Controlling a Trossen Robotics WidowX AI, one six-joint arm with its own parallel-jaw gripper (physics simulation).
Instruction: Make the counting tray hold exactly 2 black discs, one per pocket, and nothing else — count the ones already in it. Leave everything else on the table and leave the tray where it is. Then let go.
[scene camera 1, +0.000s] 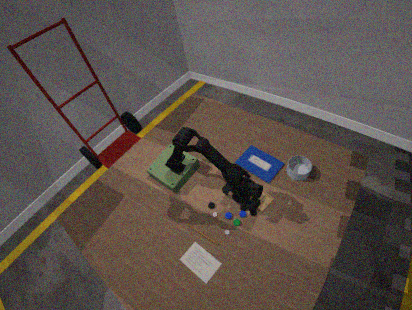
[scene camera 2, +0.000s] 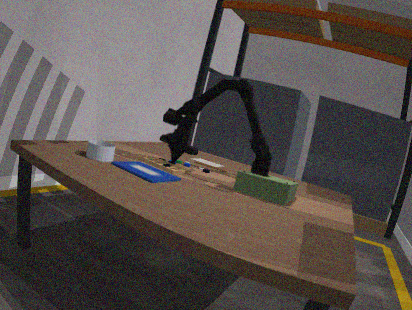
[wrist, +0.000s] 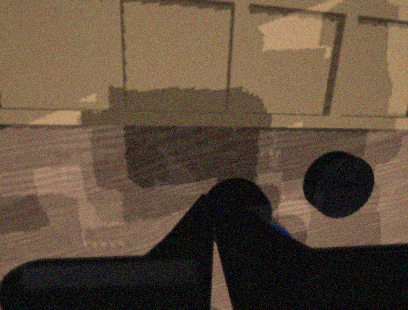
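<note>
My gripper (scene camera 1: 253, 212) (scene camera 2: 173, 161) (wrist: 212, 203) is shut and holds no disc that I can make out, low beside the tray. A black disc (wrist: 242, 197) shows right at the fingertips in the wrist view, partly covered by them. Another black disc (wrist: 338, 184) lies to its right, outside the tray. The wooden counting tray (scene camera 1: 267, 202) (wrist: 175, 119) runs across the top of the wrist view; no disc shows in the parts of its pockets visible there. In scene camera 1 my gripper hides much of the tray. A further black disc (scene camera 1: 211, 205) (scene camera 2: 206, 171) lies nearer the arm base.
Blue discs (scene camera 1: 228, 216) (scene camera 1: 243, 214), a green disc (scene camera 1: 237, 222) and white discs (scene camera 1: 215, 214) (scene camera 1: 227, 232) lie near the gripper. A blue folder (scene camera 1: 272, 172) (scene camera 2: 167, 178) and a round bowl (scene camera 1: 299, 168) (scene camera 2: 100, 152) stand beyond the tray. A paper sheet (scene camera 1: 200, 262) lies on the table.
</note>
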